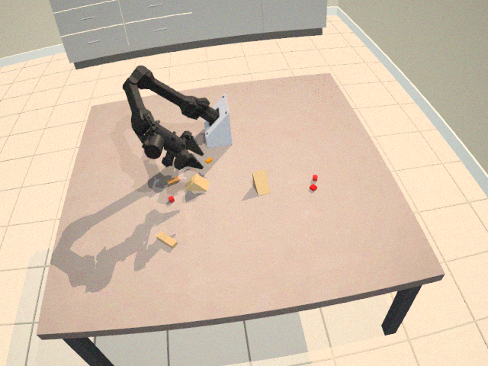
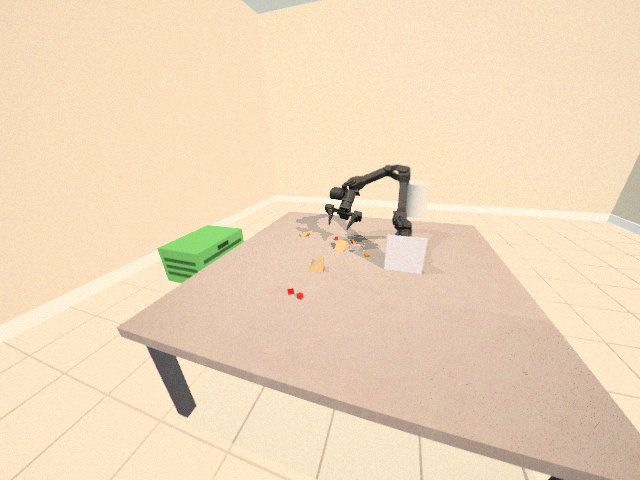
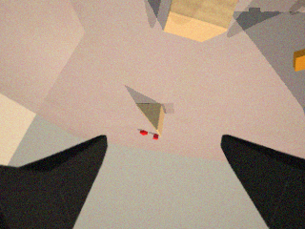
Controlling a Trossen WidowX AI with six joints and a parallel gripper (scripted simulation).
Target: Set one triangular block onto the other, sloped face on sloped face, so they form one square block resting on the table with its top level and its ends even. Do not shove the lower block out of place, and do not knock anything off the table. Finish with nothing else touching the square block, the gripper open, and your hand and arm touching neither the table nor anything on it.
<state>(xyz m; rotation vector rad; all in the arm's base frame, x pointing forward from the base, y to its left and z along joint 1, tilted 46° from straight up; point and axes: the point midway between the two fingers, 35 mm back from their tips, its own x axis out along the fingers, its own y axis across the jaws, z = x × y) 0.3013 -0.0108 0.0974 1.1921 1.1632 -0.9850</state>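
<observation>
My gripper tip is 60 mm past the tan flat block, 130 mm to the left of it and 130 mm above it. The rest, counted from my gripper tip: flat tan block 240 mm ahead, 150 mm to the right, 120 mm below.
</observation>
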